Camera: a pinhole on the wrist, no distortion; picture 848 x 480 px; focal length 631.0 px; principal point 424.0 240.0 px. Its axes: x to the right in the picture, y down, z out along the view. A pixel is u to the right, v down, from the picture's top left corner.
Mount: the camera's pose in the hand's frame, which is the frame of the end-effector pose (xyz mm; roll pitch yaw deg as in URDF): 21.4 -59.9 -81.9 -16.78 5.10 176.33
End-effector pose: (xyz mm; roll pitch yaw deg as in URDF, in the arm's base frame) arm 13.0 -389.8 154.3 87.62 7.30 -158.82
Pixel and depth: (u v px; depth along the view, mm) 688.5 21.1 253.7
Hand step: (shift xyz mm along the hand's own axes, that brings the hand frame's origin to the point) -107.4 -40.6 175.9
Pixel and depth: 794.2 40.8 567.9
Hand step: -362.1 -27.6 481.6
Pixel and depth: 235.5 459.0 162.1
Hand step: 50.8 -162.7 60.8
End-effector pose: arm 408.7 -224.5 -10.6 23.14 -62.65 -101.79
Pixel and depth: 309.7 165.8 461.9
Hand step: 58.7 -143.8 381.6
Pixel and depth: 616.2 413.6 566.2
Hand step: -214.1 -358.0 397.9
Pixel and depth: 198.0 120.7 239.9
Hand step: 83.6 -89.8 167.6
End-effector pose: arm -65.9 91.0 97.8 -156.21 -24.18 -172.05
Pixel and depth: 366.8 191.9 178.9
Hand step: 19.5 -98.4 94.1
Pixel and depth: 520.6 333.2 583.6
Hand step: -130.8 -301.7 441.9
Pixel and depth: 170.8 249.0 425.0
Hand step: 146.7 -196.7 336.8
